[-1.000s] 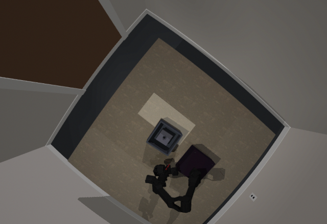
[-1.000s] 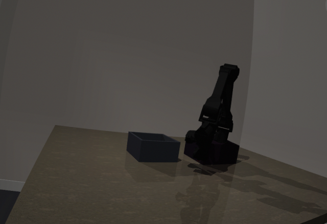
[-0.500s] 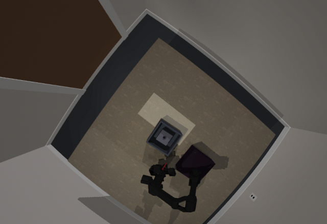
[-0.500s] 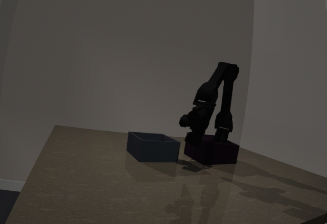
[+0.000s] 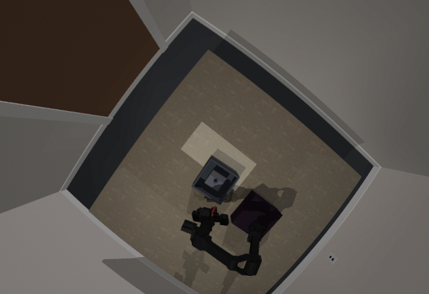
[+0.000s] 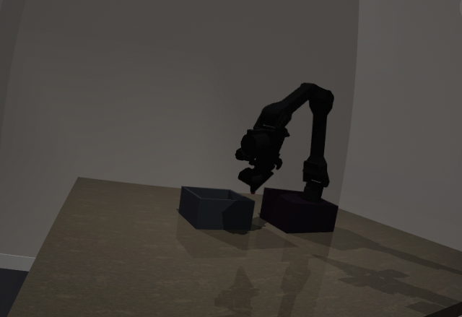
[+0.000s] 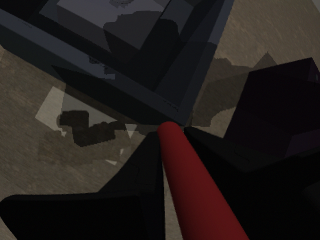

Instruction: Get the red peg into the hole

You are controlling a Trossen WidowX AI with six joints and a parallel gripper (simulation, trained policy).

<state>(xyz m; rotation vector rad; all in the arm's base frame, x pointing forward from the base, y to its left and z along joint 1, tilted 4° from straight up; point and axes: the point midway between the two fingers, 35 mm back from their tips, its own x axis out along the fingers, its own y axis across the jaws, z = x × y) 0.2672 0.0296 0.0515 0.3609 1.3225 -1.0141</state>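
Right now my gripper tip is 110 mm to the left of the plate, 90 mm above it and 70 mm short of it. Round my gripper tip: dark box: 110 mm to the right, 110 mm below, 70 mm ahead; red peg: 30 mm above, 10 mm to the left.
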